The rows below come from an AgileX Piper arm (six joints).
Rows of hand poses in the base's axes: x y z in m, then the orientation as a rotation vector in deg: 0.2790, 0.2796, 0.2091, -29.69, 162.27, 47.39; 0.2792, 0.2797, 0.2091, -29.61, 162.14, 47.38; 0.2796, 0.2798, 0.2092, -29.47, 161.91, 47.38; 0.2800, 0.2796, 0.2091, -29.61, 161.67, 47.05; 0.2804, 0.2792, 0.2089, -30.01, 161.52, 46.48; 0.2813, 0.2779, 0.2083, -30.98, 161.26, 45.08; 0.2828, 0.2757, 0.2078, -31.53, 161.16, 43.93; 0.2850, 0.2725, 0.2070, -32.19, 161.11, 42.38; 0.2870, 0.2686, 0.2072, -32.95, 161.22, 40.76; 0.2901, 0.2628, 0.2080, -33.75, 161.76, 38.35; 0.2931, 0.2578, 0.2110, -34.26, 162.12, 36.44; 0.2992, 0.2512, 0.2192, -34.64, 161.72, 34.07; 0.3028, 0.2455, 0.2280, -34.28, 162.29, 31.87; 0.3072, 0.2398, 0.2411, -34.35, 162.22, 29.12; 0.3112, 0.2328, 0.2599, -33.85, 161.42, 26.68
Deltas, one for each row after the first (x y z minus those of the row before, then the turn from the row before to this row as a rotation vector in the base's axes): 0.0002, 0.0001, 0.0000, 0.04, -0.12, -0.07; 0.0004, 0.0001, 0.0001, 0.09, -0.20, -0.13; 0.0004, -0.0002, -0.0001, -0.12, -0.34, 0.02; 0.0004, -0.0004, -0.0002, -0.32, -0.35, 0.18; 0.0009, -0.0013, -0.0006, -0.82, -0.76, 0.45; 0.0015, -0.0022, -0.0005, -0.69, -0.51, 0.22; 0.0022, -0.0032, -0.0008, -0.96, -0.59, 0.26; 0.0020, -0.0039, 0.0002, -1.07, -0.46, 0.34; 0.0031, -0.0058, 0.0008, -1.69, -0.31, 0.32; 0.0030, -0.0050, 0.0030, -1.31, -0.29, 0.17; 0.0061, -0.0066, 0.0082, -1.34, -1.12, -0.01; 0.0036, -0.0057, 0.0088, -1.48, -0.18, -0.45; 0.0044, -0.0057, 0.0131, -1.67, -0.88, -0.22; 0.0040, -0.0070, 0.0188, -1.22, -1.48, -0.59
